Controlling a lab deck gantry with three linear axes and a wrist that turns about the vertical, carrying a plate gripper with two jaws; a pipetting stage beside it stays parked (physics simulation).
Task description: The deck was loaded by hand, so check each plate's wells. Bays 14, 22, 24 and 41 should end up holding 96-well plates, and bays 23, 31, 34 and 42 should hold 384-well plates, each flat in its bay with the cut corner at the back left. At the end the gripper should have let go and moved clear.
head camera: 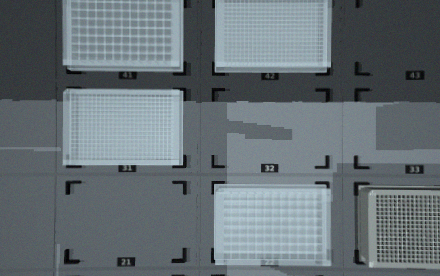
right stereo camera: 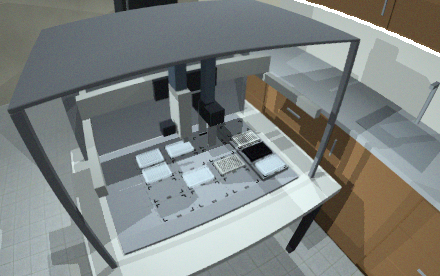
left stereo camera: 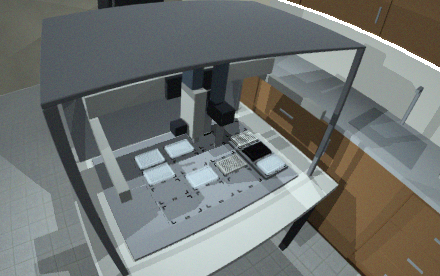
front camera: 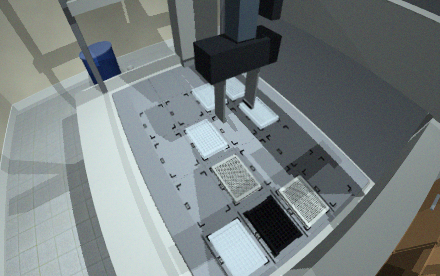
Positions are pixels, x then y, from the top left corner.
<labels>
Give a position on a bay 13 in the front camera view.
208,205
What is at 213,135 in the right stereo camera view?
My gripper.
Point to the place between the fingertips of my gripper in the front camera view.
At 234,111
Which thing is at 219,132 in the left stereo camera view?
My gripper.
</labels>
